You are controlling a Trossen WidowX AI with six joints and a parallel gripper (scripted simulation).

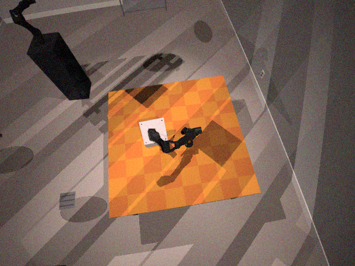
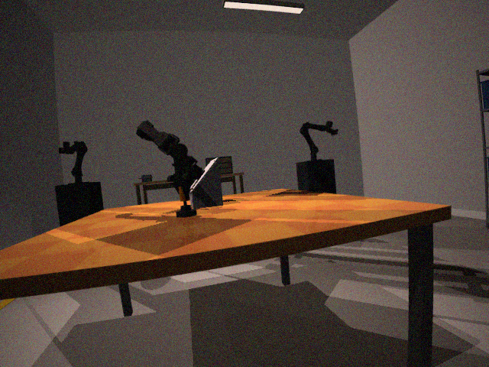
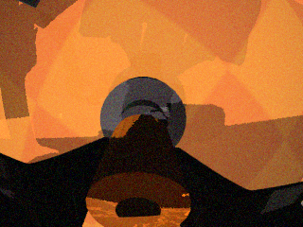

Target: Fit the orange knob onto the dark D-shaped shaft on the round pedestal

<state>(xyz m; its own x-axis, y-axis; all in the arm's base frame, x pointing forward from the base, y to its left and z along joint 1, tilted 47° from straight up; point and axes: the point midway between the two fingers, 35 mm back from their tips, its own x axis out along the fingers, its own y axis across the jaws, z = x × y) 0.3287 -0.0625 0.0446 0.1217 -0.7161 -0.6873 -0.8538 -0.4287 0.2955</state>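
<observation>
Right now my gripper tip is 2 cm below the orange knob. The rest, counted from my gripper tip: round dark pedestal: 4 cm below.
</observation>
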